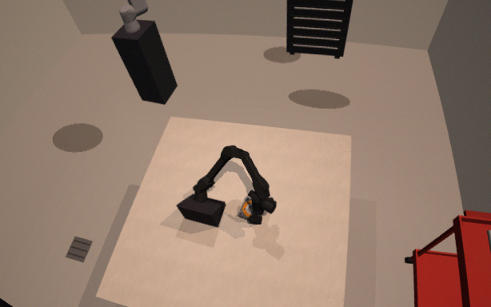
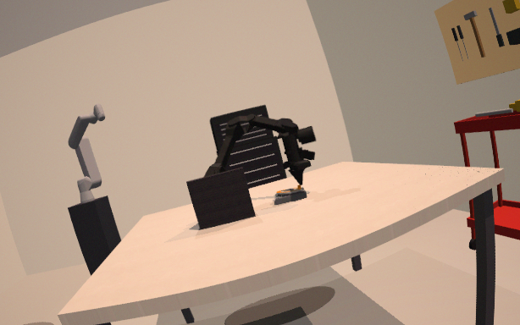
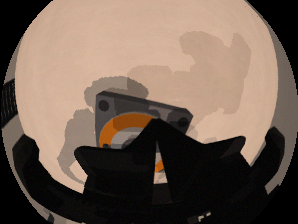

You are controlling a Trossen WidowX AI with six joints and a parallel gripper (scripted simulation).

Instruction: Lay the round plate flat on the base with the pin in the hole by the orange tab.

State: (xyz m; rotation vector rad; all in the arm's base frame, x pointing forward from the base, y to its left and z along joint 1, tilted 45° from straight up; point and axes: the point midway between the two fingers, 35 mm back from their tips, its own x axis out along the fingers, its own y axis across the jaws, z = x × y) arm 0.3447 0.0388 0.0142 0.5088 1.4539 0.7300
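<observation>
My gripper tip is now 30 mm past the plate and 10 mm above it. From my gripper tip the other things lie so: grey square base: 50 mm behind, 20 mm to the left, 20 mm below.
</observation>
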